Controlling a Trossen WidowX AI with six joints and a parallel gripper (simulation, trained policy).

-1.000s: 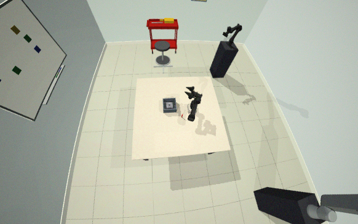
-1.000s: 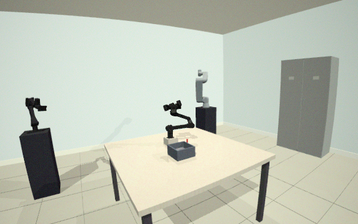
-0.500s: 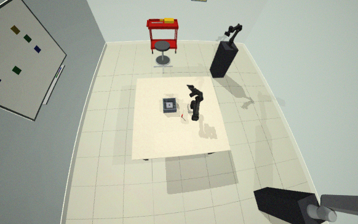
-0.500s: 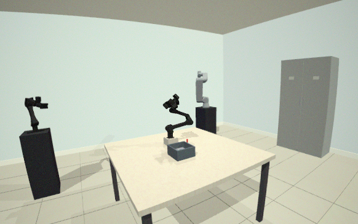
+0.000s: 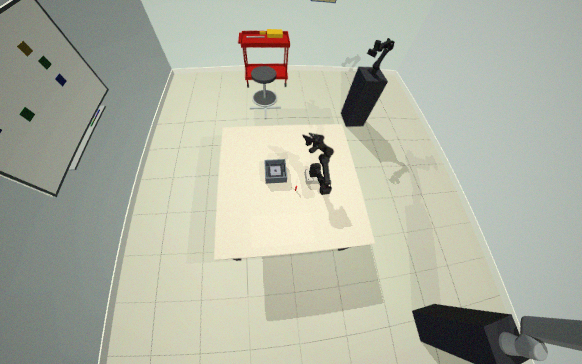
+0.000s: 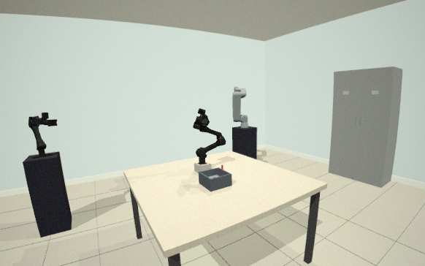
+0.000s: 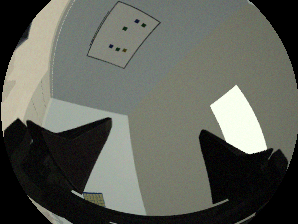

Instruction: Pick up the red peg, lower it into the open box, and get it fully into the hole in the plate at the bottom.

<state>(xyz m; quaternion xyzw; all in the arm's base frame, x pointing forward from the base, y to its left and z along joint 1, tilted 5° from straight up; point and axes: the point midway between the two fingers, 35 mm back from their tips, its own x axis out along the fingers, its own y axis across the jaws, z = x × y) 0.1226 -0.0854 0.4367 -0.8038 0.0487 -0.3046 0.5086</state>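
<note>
The red peg is 50 cm below my gripper tip, 18 cm to the left of it and 5 cm ahead of it. Also, from my gripper tip: dark box: 51 cm below, 20 cm ahead.
</note>
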